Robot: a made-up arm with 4 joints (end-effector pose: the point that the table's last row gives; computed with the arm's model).
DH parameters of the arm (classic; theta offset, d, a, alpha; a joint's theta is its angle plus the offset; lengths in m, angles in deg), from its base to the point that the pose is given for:
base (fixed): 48.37 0 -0.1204 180
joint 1: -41.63 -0.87 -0.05 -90
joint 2: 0 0.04 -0.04 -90
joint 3: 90 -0.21 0.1 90
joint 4: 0 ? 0.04 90
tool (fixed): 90 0.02 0 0
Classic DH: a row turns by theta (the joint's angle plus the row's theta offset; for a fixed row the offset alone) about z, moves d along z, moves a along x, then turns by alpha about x.
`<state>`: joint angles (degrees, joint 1 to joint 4).
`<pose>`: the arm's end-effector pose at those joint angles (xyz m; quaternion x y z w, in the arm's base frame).
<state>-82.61 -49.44 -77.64 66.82</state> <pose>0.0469 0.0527 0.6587 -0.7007 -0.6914 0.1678 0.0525</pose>
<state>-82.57 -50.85 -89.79 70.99</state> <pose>0.0736 0.0811 0.6855 -0.7393 -0.6503 0.1166 0.1303</pose>
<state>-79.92 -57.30 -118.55 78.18</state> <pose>0.1547 0.1048 0.7750 -0.7905 -0.5405 -0.0621 0.2812</pose>
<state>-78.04 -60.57 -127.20 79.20</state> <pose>0.1807 0.0964 0.8099 -0.7957 -0.5036 -0.1361 0.3078</pose>
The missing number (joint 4, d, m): 0.15
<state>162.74 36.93 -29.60 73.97</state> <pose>-0.0273 -0.2622 0.8214 -0.5451 0.4130 -0.6798 0.2648</pose>
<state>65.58 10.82 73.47 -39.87</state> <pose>-0.2381 -0.0109 0.6028 0.6013 0.6765 0.3366 0.2597</pose>
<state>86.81 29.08 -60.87 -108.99</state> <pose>0.0756 -0.2194 0.7041 0.6008 -0.4444 -0.2565 0.6129</pose>
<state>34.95 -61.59 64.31 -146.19</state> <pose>-0.3219 -0.2279 0.7895 0.1656 0.7039 0.5611 0.4029</pose>
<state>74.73 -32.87 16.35 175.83</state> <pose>-0.1722 -0.0516 0.6658 -0.0309 0.2732 0.2714 0.9223</pose>
